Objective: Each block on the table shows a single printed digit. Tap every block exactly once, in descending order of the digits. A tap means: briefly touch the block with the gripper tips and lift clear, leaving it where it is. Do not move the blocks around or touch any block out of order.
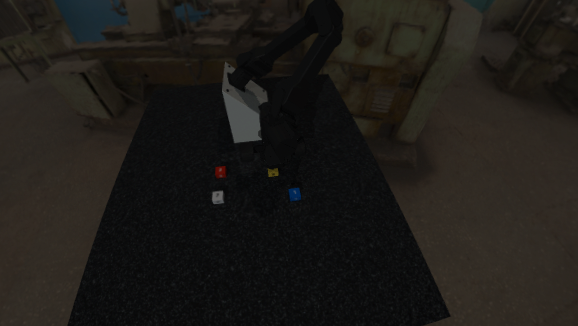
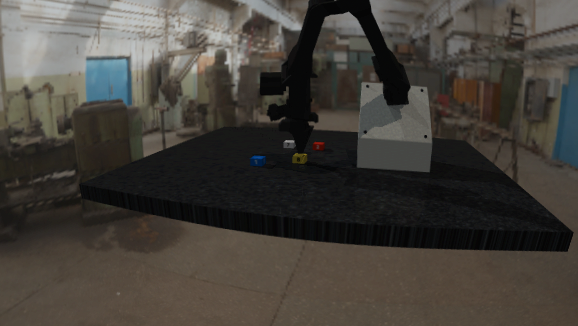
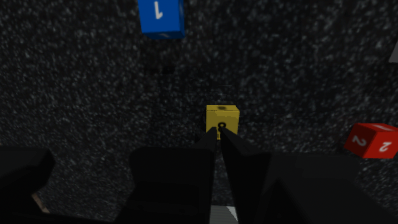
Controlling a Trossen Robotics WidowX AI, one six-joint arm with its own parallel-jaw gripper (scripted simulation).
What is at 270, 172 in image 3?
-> The gripper.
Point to a yellow block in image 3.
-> At 218, 116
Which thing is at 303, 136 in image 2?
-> The gripper.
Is the gripper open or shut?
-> Shut.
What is the gripper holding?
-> Nothing.
